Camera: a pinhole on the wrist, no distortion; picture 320 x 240 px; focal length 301.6 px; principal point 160.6 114.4 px. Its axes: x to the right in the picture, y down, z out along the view. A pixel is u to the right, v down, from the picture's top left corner.
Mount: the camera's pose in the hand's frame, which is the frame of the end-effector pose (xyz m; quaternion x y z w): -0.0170 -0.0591 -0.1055 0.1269 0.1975 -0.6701 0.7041
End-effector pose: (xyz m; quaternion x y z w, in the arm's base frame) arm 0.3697 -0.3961 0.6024 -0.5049 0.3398 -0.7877 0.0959
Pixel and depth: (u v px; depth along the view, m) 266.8 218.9 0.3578
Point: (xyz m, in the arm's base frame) 0.4871 -0.2916 0.9515
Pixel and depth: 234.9 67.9 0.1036
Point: 0.3843 -0.2786 0.6625
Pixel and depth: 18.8 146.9 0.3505
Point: 0.5948 -0.4959 0.7549
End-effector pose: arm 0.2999 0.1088 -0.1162 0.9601 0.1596 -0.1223 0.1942
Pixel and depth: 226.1 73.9 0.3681
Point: 0.1393 0.2837 -0.3786
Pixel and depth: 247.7 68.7 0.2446
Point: 0.1792 0.2715 -0.2613
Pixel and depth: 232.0 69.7 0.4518
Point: 0.0990 0.3099 -0.4543
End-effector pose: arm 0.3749 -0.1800 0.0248 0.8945 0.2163 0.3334 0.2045
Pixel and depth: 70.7 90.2 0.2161
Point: 0.4219 -0.1314 -0.1131
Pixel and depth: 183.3 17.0 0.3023
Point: 0.3752 -0.0769 -0.2408
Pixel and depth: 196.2 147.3 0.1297
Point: 0.3516 -0.0680 -0.0366
